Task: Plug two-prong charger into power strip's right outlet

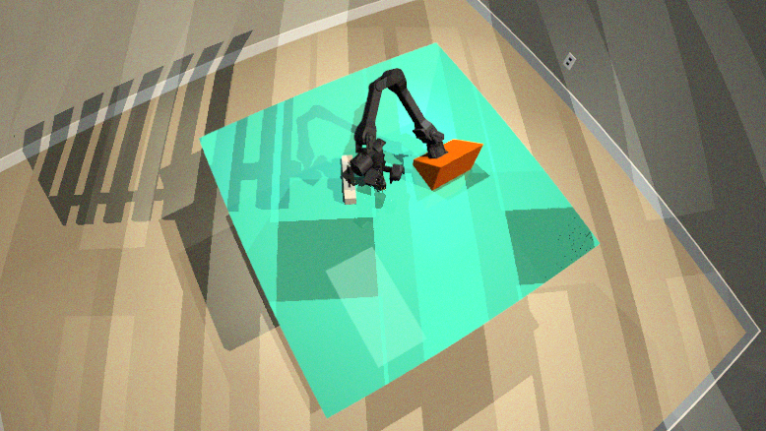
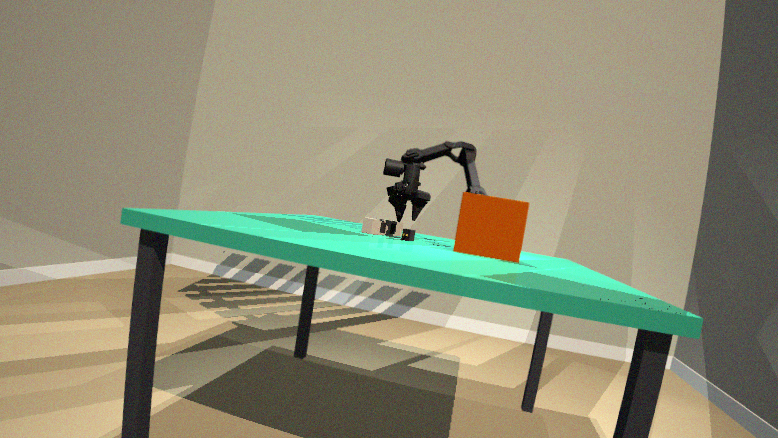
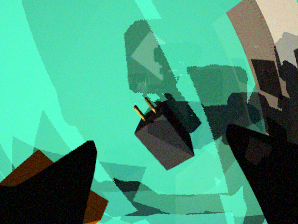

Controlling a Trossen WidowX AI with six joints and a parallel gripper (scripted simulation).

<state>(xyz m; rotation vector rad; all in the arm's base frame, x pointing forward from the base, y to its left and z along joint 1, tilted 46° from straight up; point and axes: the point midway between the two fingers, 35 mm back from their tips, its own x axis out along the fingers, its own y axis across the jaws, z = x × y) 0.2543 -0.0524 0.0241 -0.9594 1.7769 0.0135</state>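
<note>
The dark two-prong charger is 10 mm behind my gripper tip and 50 mm below it.
</note>
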